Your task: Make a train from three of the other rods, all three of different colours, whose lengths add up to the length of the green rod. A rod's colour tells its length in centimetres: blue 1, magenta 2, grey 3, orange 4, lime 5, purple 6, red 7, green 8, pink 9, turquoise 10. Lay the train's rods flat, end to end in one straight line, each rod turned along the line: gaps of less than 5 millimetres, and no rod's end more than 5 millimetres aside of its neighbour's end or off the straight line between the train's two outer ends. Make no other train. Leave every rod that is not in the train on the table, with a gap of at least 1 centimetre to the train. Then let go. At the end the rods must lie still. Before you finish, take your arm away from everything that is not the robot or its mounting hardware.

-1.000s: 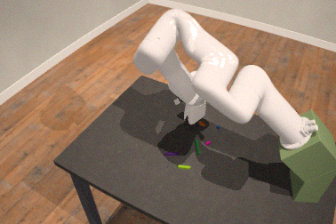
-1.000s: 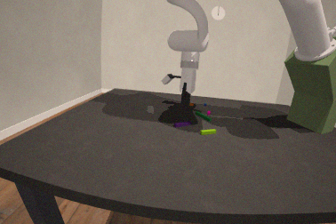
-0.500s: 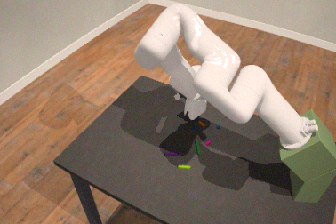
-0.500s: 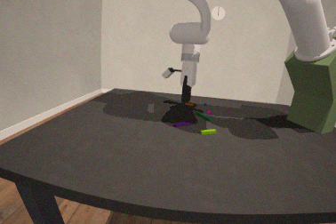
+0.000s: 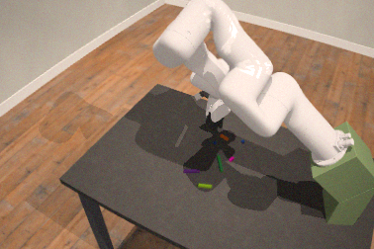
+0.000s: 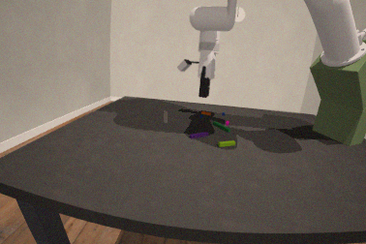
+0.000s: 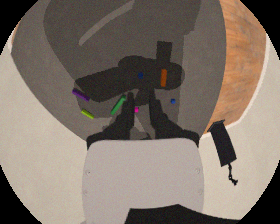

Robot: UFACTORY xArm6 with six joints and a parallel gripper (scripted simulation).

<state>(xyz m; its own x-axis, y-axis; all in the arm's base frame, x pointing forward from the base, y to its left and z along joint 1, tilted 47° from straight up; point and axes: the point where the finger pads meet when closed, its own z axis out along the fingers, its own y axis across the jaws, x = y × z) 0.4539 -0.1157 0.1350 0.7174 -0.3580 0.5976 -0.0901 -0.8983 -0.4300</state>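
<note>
The magenta rod is 100 mm below my hand, 100 mm behind it and 40 mm to the left of it. The rest, counted from my hand: purple rod (180 mm to the left, 100 mm below, 20 mm behind); green rod (100 mm below, 80 mm to the left, 80 mm behind); orange rod (100 mm below, 50 mm to the right, 10 mm behind).
</note>
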